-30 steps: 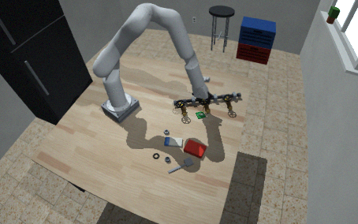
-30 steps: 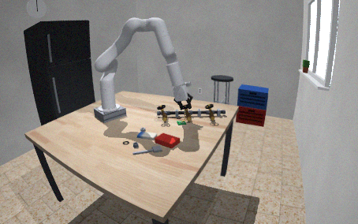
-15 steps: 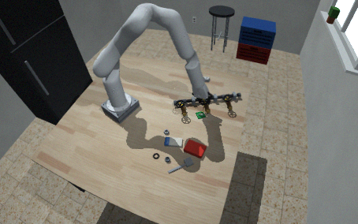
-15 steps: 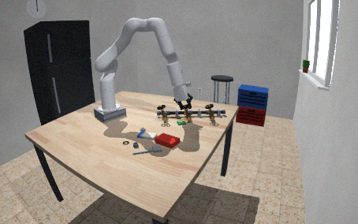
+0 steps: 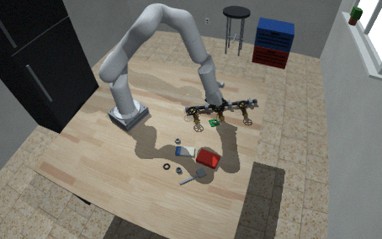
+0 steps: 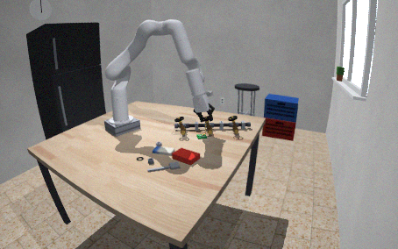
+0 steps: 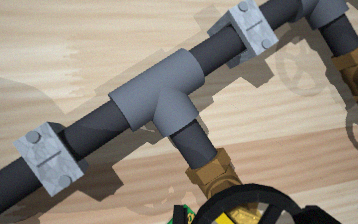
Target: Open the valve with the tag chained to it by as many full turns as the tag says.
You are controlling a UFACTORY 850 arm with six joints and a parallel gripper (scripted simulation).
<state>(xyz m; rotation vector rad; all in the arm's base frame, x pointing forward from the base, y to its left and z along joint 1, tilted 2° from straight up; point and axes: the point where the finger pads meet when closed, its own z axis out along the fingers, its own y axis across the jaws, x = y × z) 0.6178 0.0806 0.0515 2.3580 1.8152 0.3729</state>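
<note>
Right now the green tag is 3 cm behind my hand, 5 cm to the right of it and 10 cm below it. Round my hand: grey scraper (6 cm behind, 44 cm to the right, 10 cm below); red box (1 cm behind, 33 cm to the right, 9 cm below); white block (15 cm behind, 30 cm to the right, 10 cm below).
</note>
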